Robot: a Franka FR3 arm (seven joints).
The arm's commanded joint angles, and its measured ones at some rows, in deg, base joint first. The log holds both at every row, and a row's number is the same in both.
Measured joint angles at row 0:
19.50 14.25 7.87 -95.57 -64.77 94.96 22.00
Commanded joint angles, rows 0 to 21:
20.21 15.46 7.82 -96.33 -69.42 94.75 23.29
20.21 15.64 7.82 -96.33 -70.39 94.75 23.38
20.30 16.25 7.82 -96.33 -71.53 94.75 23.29
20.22 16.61 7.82 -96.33 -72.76 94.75 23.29
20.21 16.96 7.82 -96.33 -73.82 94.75 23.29
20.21 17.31 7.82 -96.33 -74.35 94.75 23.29
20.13 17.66 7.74 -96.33 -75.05 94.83 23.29
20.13 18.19 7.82 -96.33 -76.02 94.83 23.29
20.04 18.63 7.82 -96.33 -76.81 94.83 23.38
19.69 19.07 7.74 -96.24 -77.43 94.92 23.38
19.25 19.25 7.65 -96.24 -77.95 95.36 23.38
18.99 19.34 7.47 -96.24 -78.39 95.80 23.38
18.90 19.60 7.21 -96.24 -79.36 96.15 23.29
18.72 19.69 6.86 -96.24 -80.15 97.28 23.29
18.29 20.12 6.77 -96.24 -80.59 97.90 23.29
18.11 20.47 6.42 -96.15 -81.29 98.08 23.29
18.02 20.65 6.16 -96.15 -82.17 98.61 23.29
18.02 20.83 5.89 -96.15 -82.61 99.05 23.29
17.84 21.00 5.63 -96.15 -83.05 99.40 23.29
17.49 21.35 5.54 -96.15 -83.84 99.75 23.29
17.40 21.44 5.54 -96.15 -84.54 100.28 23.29
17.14 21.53 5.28 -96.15 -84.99 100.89 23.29
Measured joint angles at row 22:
18.44 20.91 5.17 -96.00 -81.91 98.61 22.25
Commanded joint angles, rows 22 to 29:
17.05 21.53 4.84 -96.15 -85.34 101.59 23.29
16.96 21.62 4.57 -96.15 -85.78 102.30 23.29
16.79 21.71 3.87 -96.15 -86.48 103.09 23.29
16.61 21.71 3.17 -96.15 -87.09 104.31 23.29
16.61 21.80 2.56 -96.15 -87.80 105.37 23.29
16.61 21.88 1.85 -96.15 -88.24 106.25 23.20
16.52 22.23 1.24 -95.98 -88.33 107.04 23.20
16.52 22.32 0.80 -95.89 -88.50 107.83 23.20
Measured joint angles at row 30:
17.48 21.60 1.54 -95.99 -85.98 104.95 22.26
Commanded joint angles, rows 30 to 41:
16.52 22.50 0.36 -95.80 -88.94 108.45 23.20
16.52 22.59 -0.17 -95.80 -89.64 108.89 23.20
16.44 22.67 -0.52 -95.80 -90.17 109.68 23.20
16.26 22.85 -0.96 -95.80 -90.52 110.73 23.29
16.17 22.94 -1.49 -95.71 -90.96 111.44 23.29
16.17 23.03 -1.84 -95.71 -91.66 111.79 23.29
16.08 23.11 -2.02 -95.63 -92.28 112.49 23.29
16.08 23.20 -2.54 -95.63 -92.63 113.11 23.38
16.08 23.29 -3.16 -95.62 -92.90 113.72 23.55
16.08 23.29 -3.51 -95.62 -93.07 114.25 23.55
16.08 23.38 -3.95 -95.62 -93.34 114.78 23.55
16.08 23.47 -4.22 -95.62 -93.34 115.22 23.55
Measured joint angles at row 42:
16.81 22.72 -3.57 -95.99 -90.99 112.93 22.28
